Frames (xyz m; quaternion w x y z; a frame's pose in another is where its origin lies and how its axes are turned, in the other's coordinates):
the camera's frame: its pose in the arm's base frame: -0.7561 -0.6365 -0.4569 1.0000 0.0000 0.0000 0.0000
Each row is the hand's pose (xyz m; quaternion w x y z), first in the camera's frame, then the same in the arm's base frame.
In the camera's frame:
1: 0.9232 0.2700 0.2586 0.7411 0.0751 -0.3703 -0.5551
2: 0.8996 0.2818 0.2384 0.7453 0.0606 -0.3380 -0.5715
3: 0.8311 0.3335 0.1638 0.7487 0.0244 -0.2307 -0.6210
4: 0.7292 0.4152 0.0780 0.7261 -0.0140 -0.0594 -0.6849
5: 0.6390 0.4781 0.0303 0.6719 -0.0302 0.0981 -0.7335
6: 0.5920 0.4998 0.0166 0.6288 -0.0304 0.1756 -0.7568
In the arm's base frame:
1: 0.1671 -0.3665 -0.1983 0.7411 0.0751 -0.3703 -0.5551
2: 0.1435 -0.3547 -0.2185 0.7453 0.0606 -0.3380 -0.5715
3: 0.0750 -0.3030 -0.2931 0.7487 0.0244 -0.2307 -0.6210
4: -0.0269 -0.2213 -0.3789 0.7261 -0.0140 -0.0594 -0.6849
5: -0.1171 -0.1584 -0.4266 0.6719 -0.0302 0.0981 -0.7335
6: -0.1641 -0.1367 -0.4403 0.6288 -0.0304 0.1756 -0.7568

